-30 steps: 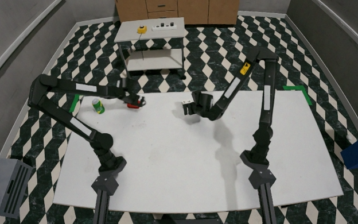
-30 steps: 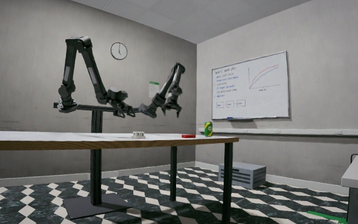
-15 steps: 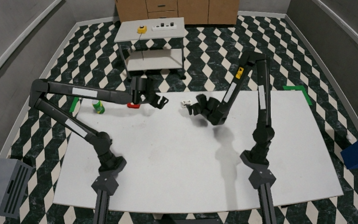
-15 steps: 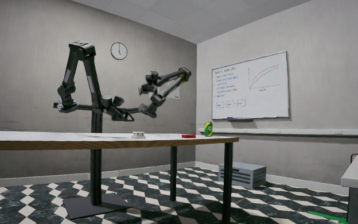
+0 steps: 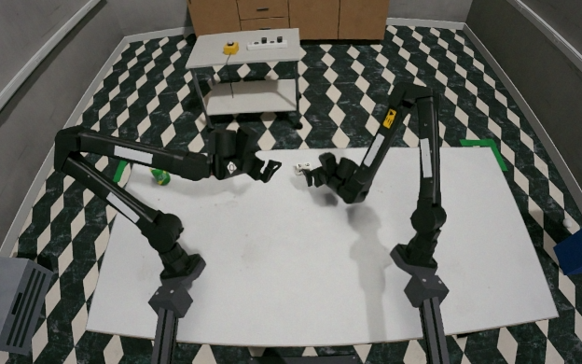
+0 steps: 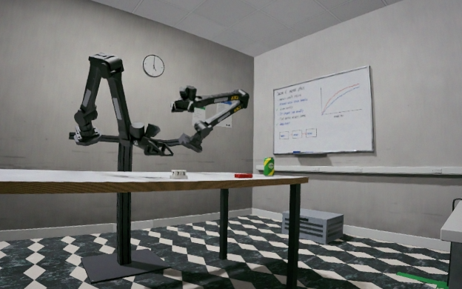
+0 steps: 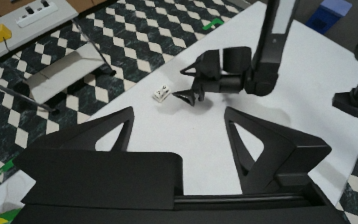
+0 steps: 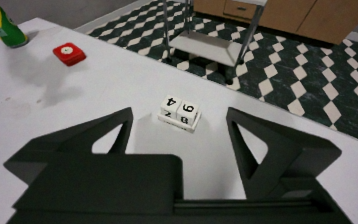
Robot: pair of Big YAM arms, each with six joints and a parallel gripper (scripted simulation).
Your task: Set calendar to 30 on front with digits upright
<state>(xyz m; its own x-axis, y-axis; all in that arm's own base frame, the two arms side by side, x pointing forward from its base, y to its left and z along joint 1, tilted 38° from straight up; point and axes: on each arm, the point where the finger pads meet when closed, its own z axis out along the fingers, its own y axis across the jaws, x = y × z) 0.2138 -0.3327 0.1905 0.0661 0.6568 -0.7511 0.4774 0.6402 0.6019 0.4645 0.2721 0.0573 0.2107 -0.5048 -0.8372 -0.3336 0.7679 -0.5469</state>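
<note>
Right now the flat white tray is 6 cm ahead of my right hand, 4 cm to the left of it and 11 cm below it. Round my right hand: flat red object 10 cm ahead, 42 cm to the left, 10 cm below.
</note>
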